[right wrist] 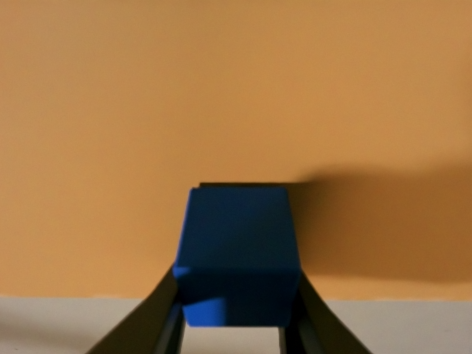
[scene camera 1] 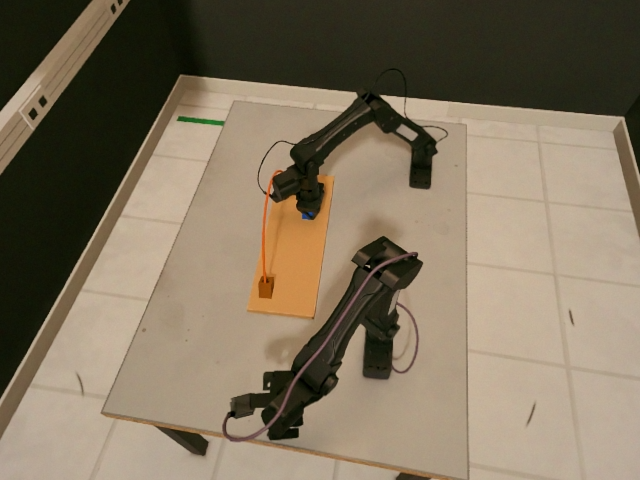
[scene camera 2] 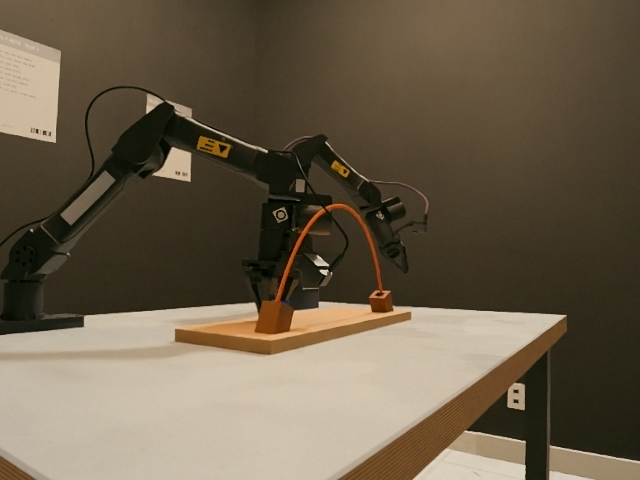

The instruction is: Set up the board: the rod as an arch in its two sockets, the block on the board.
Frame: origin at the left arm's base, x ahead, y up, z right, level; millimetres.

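Seen in the pictures: left gripper, fingertip midpoint: point(scene camera 2: 405, 271); right gripper, fingertip midpoint: point(right wrist: 237, 257) point(scene camera 1: 313, 214); left arm's base, origin of the base link: point(scene camera 1: 379, 335); right arm's base, origin of the base link: point(scene camera 1: 421, 164) point(scene camera 2: 22, 324).
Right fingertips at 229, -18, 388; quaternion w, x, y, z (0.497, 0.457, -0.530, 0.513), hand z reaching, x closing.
Observation:
Pixels of each thing's top centre, then the offset from my right fingertips to it, as dx, dy, dz. "*": a spot on its surface instead. Level surfaces: height alone.
- orange rod, middle of its top: point(scene camera 2: 345, 206) point(scene camera 1: 269, 195) +98, +207, -106
- far brown socket, surface spot: point(scene camera 2: 381, 303) * +106, +12, -257
- blue block, middle of its top: point(right wrist: 237, 304) +15, +28, +0
- grey table, its level: dy -29
The orange rod point(scene camera 1: 264, 232) point(scene camera 2: 338, 205) stands as an arch. In scene camera 2 its ends meet the near brown socket point(scene camera 2: 272, 317) and the far brown socket point(scene camera 2: 381, 303). In scene camera 1 one socket point(scene camera 1: 266, 289) shows at the board's lower end; the other is hidden behind the right arm. My right gripper point(scene camera 1: 310, 210) point(scene camera 2: 270, 295) point(right wrist: 237, 257) points down, shut on the blue block point(scene camera 1: 307, 215) point(right wrist: 237, 230), at or just above the tan board point(scene camera 1: 294, 268) point(scene camera 2: 222, 336) point(right wrist: 225, 100) near its long edge. My left gripper point(scene camera 1: 282, 408) point(scene camera 2: 404, 266) is open, raised and away from the board.
The grey table point(scene camera 1: 206, 335) point(scene camera 2: 206, 403) carries the board and both arm bases. The right arm reaches over the board's upper end in scene camera 1, close beside the rod. The left arm extends toward the table's lower edge there.

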